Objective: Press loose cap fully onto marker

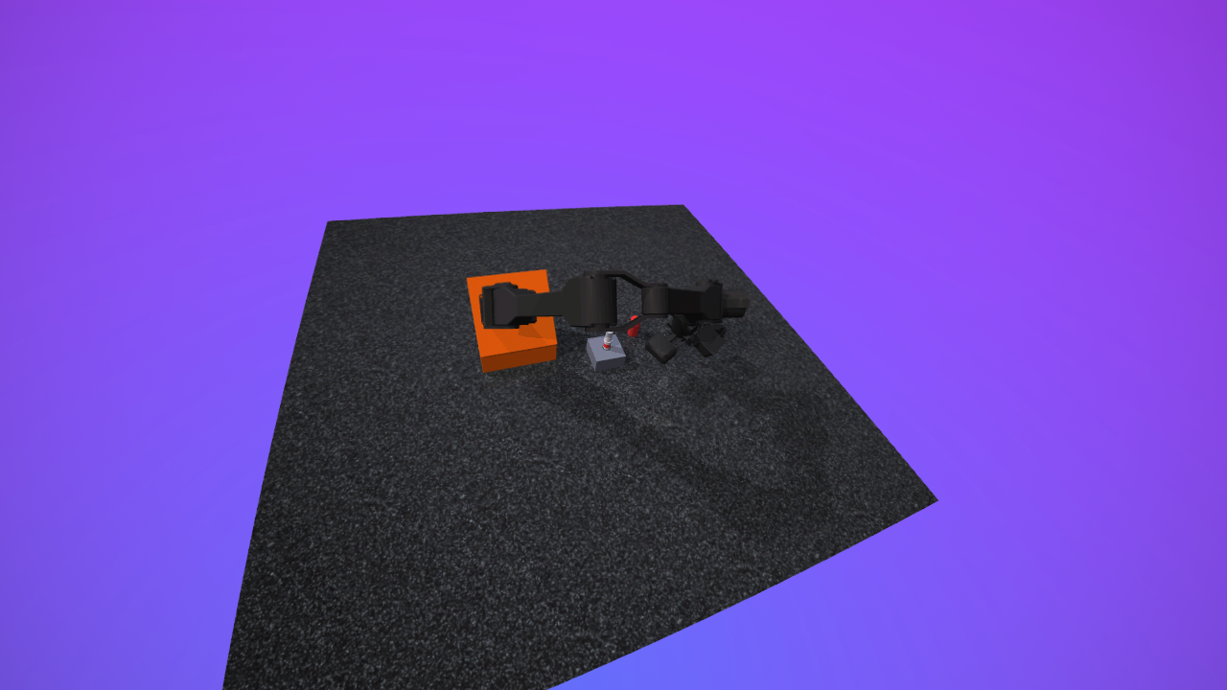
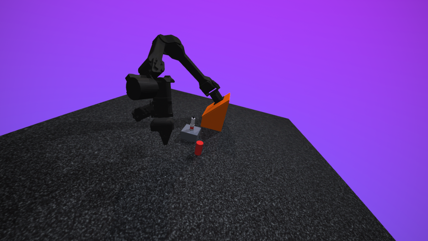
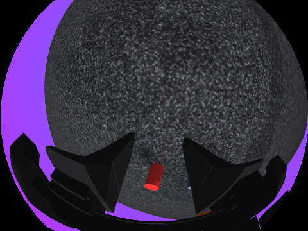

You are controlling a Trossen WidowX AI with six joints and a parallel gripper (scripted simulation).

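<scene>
The red cap lies 110 mm to the left of my gripper tip, 60 mm behind it and 30 mm below it. Also, from my gripper tip: grey holder block 160 mm behind, 40 mm to the left, 40 mm below.
</scene>
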